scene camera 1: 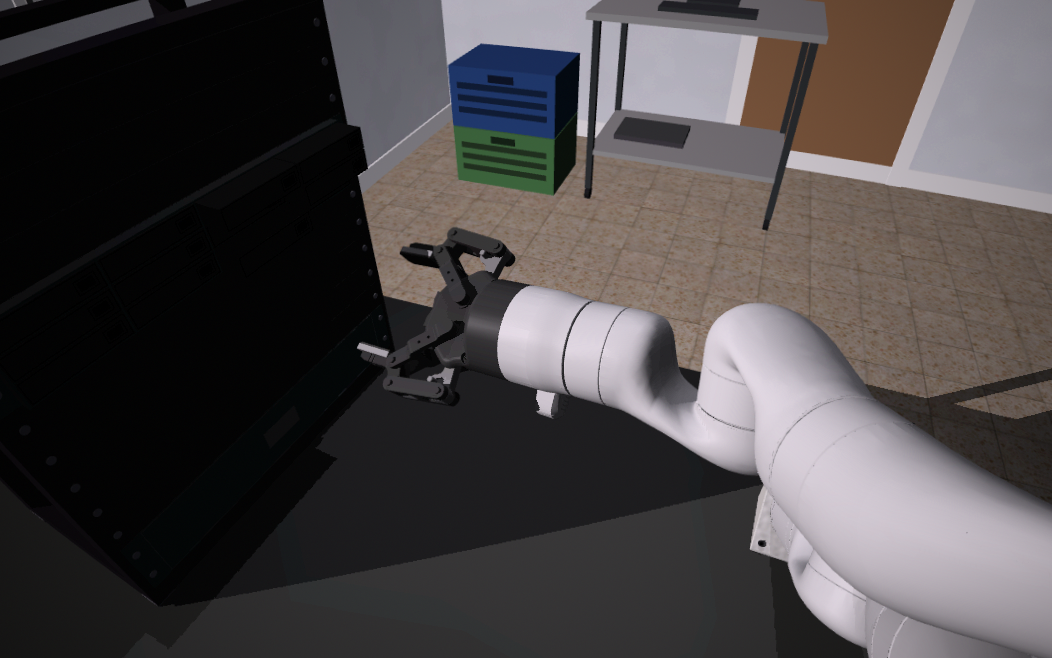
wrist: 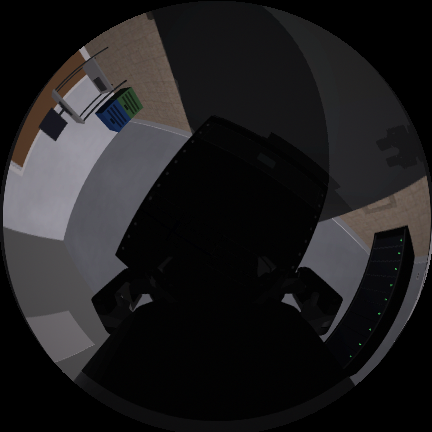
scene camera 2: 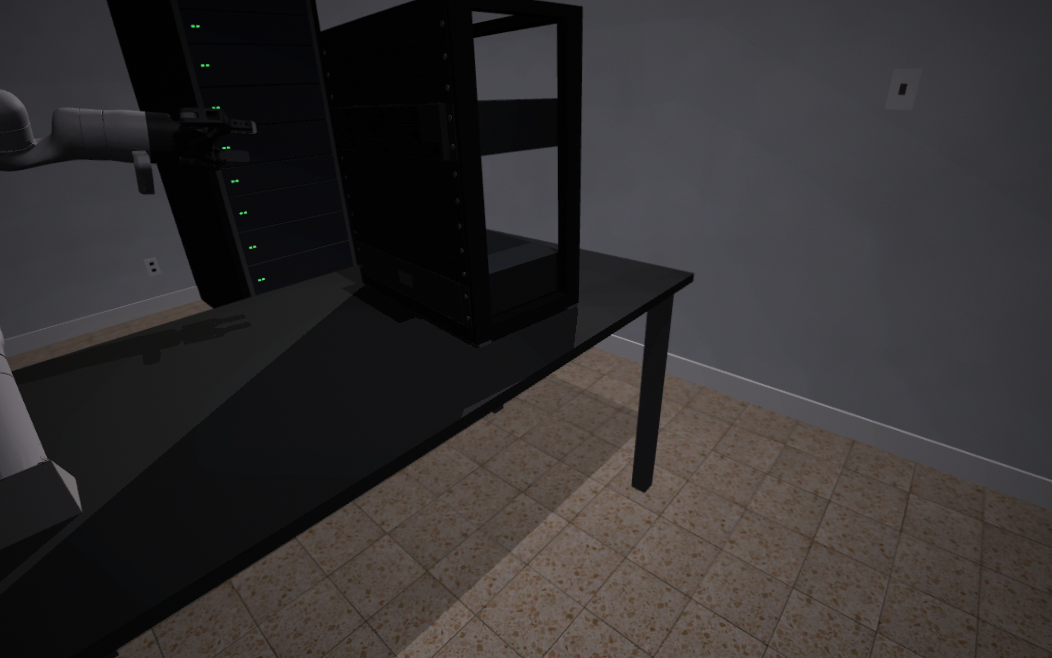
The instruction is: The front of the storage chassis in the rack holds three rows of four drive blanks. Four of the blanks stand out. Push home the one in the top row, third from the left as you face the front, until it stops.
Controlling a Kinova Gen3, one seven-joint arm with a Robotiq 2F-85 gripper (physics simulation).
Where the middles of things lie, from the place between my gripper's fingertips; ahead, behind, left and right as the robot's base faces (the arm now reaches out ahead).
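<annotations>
Black rack (scene camera 1: 194, 271): from my hand, 370 mm ahead, 60 mm to the right, 100 mm below.
</annotations>
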